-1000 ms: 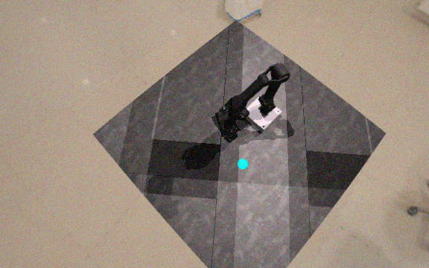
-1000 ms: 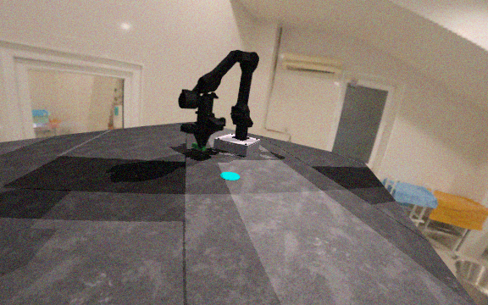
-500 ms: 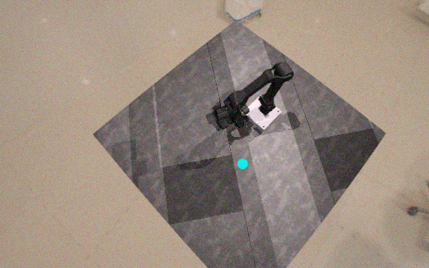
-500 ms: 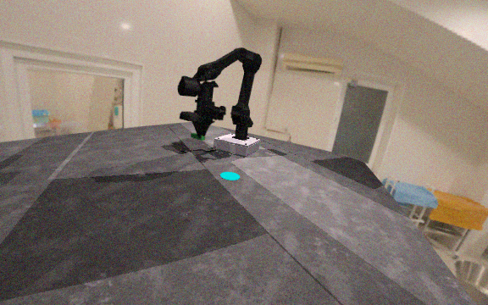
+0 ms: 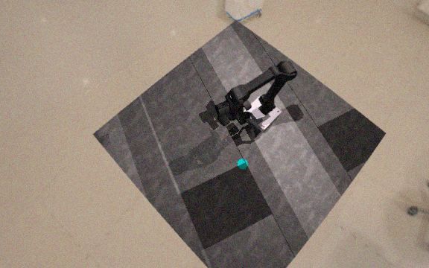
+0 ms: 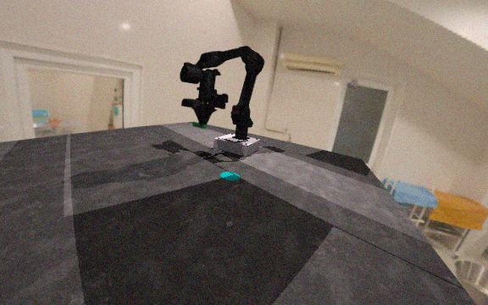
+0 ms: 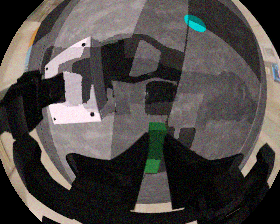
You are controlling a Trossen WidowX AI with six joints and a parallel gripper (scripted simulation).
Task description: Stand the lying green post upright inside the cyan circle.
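Right now the cyan circle is 220 mm to the left of my gripper tip, 110 mm below it and 110 mm ahead of it. Also, from my gripper tip: green post 20 mm to the right.
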